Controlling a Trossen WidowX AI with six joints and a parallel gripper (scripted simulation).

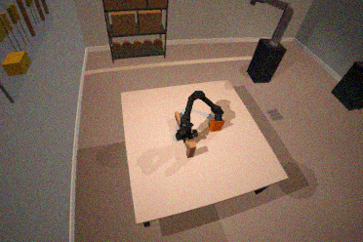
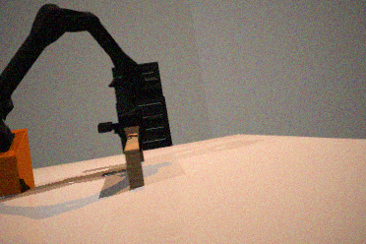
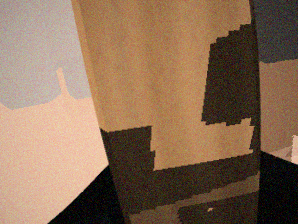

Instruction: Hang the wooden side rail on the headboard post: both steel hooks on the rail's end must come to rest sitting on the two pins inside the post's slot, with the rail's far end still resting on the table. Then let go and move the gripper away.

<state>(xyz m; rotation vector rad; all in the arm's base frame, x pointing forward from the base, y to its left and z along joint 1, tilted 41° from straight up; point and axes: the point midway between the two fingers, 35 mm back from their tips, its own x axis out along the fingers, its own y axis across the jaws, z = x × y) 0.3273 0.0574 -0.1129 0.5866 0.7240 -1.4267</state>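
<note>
My gripper tip is now 13 cm to the right of the wooden headboard post, 4 cm below it and 1 cm past it.
</note>
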